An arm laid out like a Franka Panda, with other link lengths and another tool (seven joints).
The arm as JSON. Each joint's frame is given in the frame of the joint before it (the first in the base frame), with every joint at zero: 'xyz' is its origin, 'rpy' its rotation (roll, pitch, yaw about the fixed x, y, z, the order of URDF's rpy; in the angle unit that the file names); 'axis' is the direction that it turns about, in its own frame. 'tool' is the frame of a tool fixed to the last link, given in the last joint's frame.
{
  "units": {
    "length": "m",
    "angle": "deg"
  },
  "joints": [
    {
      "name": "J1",
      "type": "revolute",
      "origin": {
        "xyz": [
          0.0,
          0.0,
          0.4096
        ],
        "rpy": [
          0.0,
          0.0,
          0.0
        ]
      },
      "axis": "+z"
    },
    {
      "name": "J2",
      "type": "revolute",
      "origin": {
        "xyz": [
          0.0,
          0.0,
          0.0
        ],
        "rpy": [
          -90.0,
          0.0,
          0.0
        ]
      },
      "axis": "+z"
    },
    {
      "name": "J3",
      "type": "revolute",
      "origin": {
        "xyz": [
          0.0,
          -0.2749,
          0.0
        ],
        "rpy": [
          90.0,
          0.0,
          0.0
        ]
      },
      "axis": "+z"
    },
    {
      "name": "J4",
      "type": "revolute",
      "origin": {
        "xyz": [
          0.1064,
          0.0,
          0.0
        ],
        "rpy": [
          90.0,
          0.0,
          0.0
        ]
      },
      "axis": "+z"
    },
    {
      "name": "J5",
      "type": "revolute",
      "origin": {
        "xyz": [
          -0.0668,
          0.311,
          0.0
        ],
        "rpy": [
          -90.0,
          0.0,
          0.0
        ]
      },
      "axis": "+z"
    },
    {
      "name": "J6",
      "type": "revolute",
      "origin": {
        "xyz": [
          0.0,
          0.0,
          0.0
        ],
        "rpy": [
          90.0,
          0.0,
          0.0
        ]
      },
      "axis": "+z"
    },
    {
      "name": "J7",
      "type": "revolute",
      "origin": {
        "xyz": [
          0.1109,
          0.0,
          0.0
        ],
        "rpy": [
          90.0,
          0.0,
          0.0
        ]
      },
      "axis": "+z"
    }
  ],
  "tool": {
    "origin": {
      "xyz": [
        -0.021,
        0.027,
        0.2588
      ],
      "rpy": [
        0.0,
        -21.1,
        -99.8
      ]
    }
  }
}
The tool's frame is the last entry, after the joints.
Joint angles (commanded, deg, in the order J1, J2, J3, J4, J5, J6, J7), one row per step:
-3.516 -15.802 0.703 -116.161 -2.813 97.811 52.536
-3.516 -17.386 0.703 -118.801 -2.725 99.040 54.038
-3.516 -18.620 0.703 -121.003 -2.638 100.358 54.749
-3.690 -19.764 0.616 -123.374 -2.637 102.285 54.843
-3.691 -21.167 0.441 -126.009 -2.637 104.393 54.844
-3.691 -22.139 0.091 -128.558 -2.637 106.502 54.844
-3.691 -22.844 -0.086 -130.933 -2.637 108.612 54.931
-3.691 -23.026 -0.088 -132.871 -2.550 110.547 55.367
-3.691 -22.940 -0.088 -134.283 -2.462 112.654 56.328
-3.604 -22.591 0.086 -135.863 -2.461 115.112 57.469
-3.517 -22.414 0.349 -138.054 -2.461 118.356 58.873
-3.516 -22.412 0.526 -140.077 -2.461 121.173 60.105
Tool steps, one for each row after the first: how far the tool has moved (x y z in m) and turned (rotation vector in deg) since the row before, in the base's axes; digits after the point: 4 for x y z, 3 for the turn. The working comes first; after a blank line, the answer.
Tool pose at each row, in the base's axes (x y z in m, rotation vector in deg; the steps are taken from these numbers as rounded here):
0.4095 -0.0320 0.4512 154.327 63.673 -34.155
0.4024 -0.0303 0.4462 155.363 61.733 -34.034
0.3978 -0.0292 0.4415 155.862 60.795 -33.577
0.3949 -0.0306 0.4357 156.045 60.284 -32.619
0.3913 -0.0314 0.4301 156.112 59.995 -31.377
0.3880 -0.0333 0.4220 156.364 59.630 -30.605
0.3855 -0.0339 0.4132 156.521 59.355 -29.969
0.3842 -0.0330 0.4037 156.858 58.861 -29.702
0.3863 -0.0320 0.3964 157.508 57.563 -28.880
0.3888 -0.0294 0.3866 157.972 56.362 -28.199
0.3911 -0.0261 0.3751 158.496 54.875 -27.034
0.3920 -0.0240 0.3654 159.052 53.414 -25.977

-0.0071 0.0017 -0.0050 0.003 -0.249 -1.462
-0.0046 0.0011 -0.0047 0.037 -0.386 -0.670
-0.0029 -0.0014 -0.0058 -0.002 -0.704 -0.266
-0.0036 -0.0008 -0.0056 0.024 -0.877 -0.074
-0.0033 -0.0019 -0.0081 0.119 -0.538 -0.232
-0.0025 -0.0006 -0.0088 0.069 -0.447 -0.158
-0.0013 0.0009 -0.0095 0.103 -0.202 -0.382
0.0021 0.0010 -0.0073 0.089 -0.652 -0.905
0.0025 0.0026 -0.0098 -0.031 -0.571 -0.795
0.0023 0.0033 -0.0115 -0.041 -0.928 -0.944
0.0009 0.0021 -0.0097 0.008 -0.840 -0.954

